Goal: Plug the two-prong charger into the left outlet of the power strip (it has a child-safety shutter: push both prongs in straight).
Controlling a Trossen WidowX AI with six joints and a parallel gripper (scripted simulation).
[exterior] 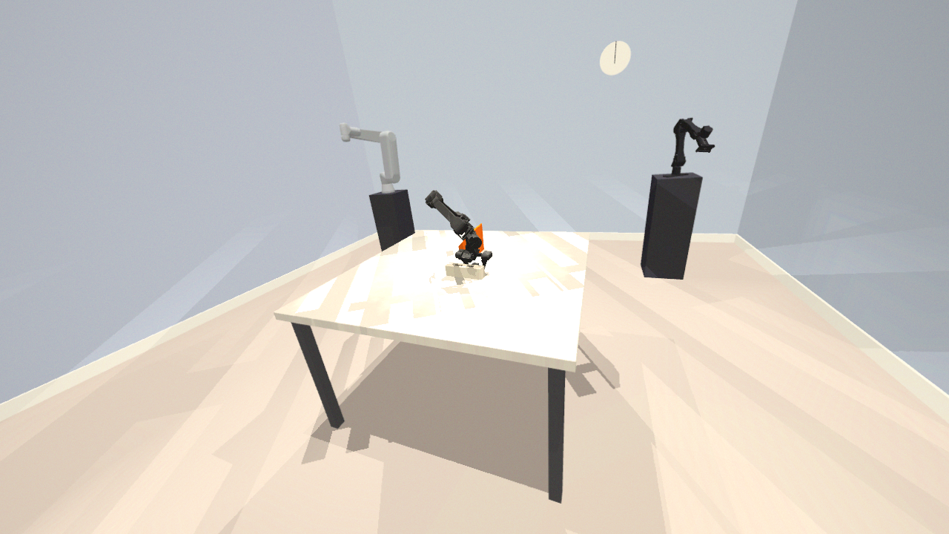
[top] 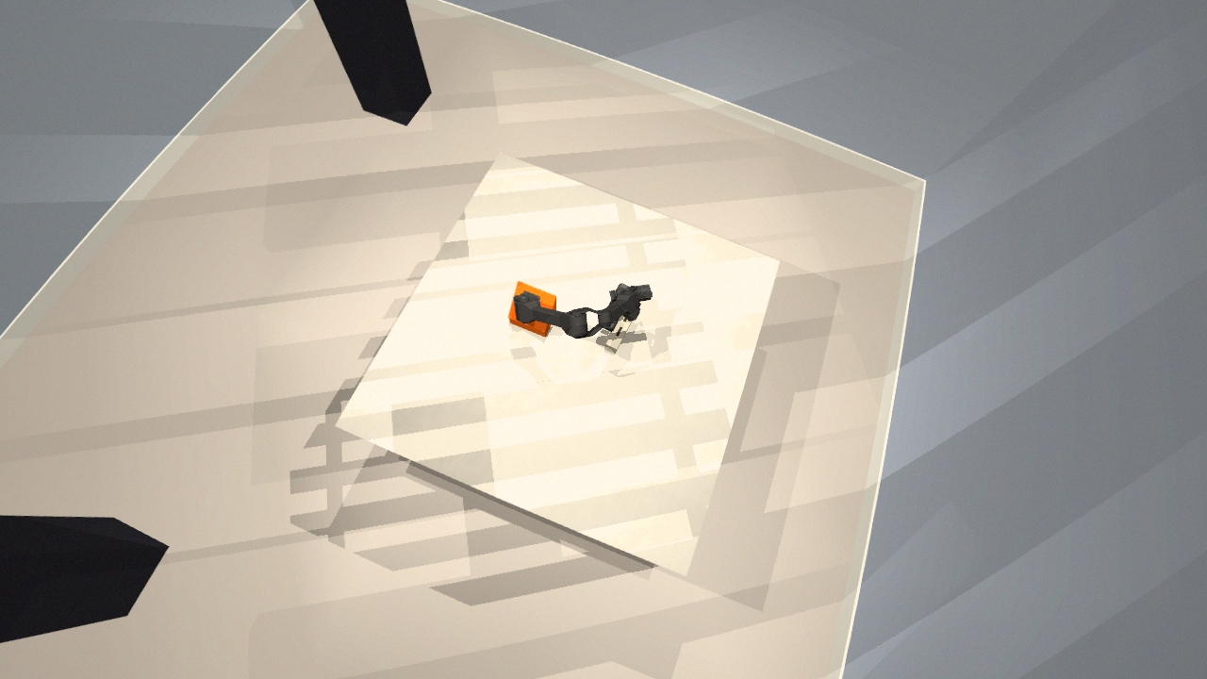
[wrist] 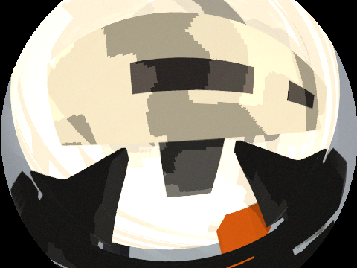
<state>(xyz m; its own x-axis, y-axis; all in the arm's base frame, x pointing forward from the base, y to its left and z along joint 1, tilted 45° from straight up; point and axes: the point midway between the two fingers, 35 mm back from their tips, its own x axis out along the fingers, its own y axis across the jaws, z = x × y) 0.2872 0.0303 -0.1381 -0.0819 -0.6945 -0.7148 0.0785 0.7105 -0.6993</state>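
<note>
Right now the black two-prong charger is 20 mm ahead of my gripper tip and 10 mm above it.
</note>
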